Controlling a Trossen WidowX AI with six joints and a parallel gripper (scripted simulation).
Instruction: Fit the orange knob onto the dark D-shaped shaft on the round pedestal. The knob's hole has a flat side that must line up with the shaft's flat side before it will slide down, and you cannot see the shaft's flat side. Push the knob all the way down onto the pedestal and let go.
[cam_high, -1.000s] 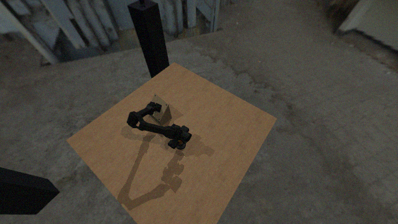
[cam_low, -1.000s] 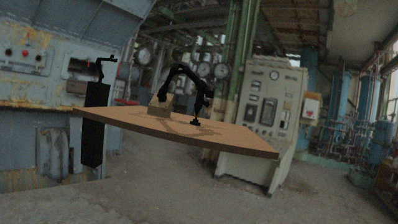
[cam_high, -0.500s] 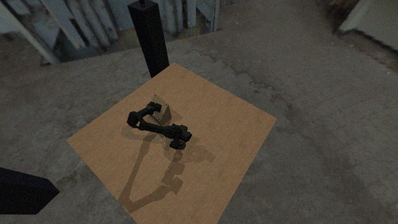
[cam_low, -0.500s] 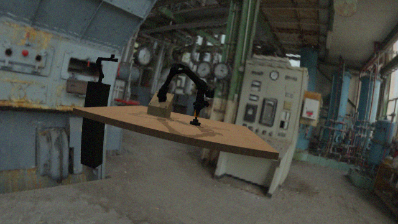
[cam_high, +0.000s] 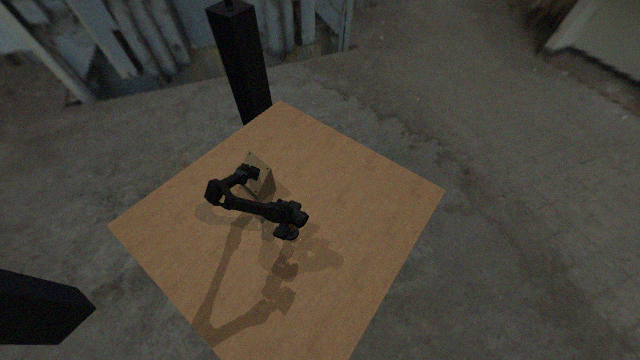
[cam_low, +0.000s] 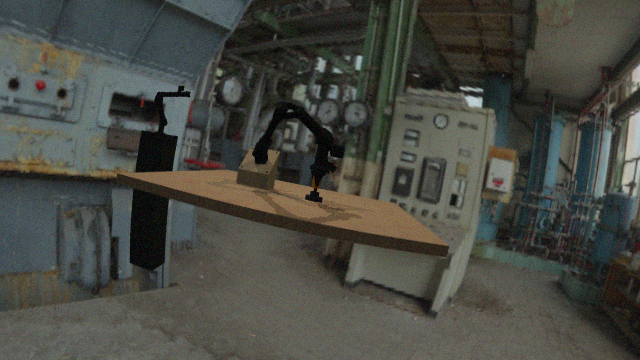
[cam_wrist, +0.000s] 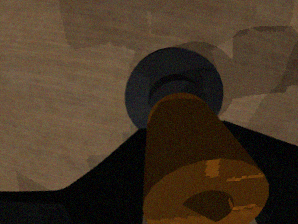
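Now: gripper tip 20 mm below the orange knob. Round my gripper tip: dark round pedestal 40 mm below.
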